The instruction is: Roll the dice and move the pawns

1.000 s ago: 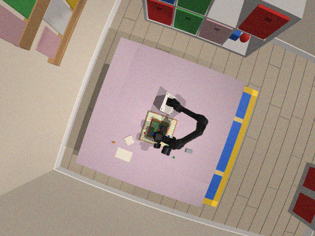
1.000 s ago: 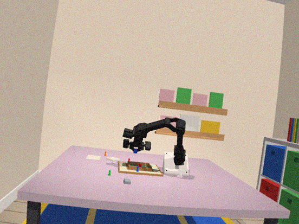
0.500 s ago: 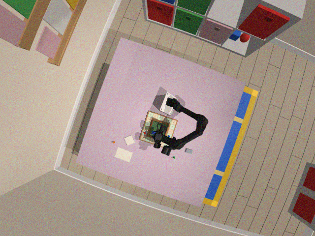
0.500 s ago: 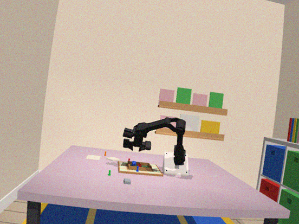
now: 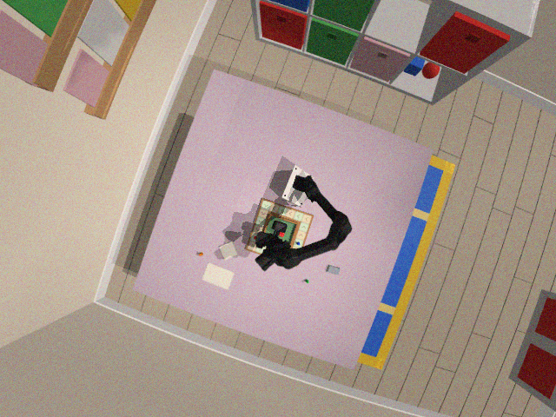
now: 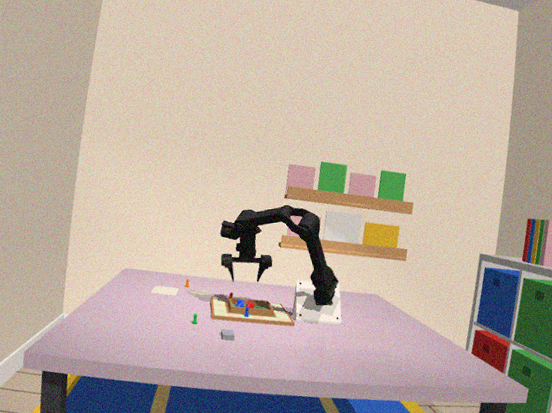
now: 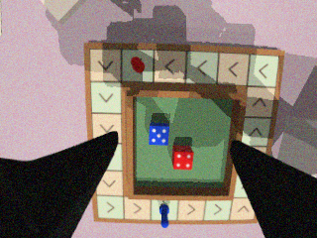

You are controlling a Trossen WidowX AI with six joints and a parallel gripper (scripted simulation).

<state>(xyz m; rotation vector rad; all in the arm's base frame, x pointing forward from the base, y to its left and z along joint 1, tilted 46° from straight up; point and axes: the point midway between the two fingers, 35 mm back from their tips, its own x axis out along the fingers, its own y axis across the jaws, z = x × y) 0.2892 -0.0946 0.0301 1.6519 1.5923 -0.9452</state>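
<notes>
Now: the red pawn 40 mm ahead of my gripper tip, 80 mm to the right of it and 80 mm below it. The rest, counted from my gripper tip: grey block 90 mm ahead, 370 mm to the left, 100 mm below; green pawn 180 mm ahead, 250 mm to the left, 90 mm below; blue pawn 150 mm to the left, 80 mm below.
</notes>
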